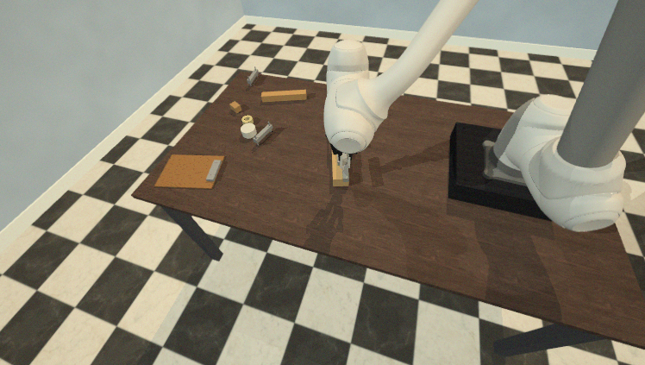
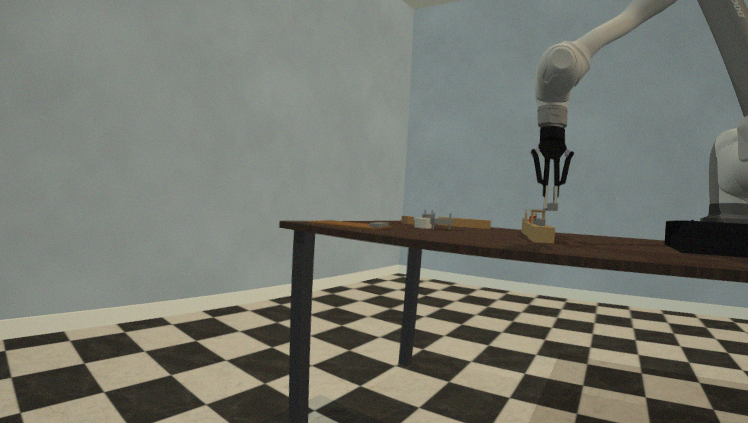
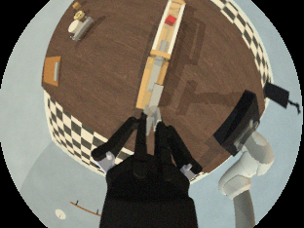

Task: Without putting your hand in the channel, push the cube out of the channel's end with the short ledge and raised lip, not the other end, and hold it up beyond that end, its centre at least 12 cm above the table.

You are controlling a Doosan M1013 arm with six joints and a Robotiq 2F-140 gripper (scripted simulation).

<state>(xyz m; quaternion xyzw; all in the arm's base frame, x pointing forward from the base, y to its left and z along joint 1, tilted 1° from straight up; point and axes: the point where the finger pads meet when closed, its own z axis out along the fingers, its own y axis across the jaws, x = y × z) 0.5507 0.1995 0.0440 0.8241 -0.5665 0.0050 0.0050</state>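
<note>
Right now the wooden channel is 220 mm to the right of my hand, 100 mm ahead of it and 70 mm below it. Round my hand: yellow ring (530 mm ahead, 180 mm to the right, 120 mm below); red cube (250 mm to the right, 110 mm ahead, 70 mm below); grey piece (30 mm below).
</note>
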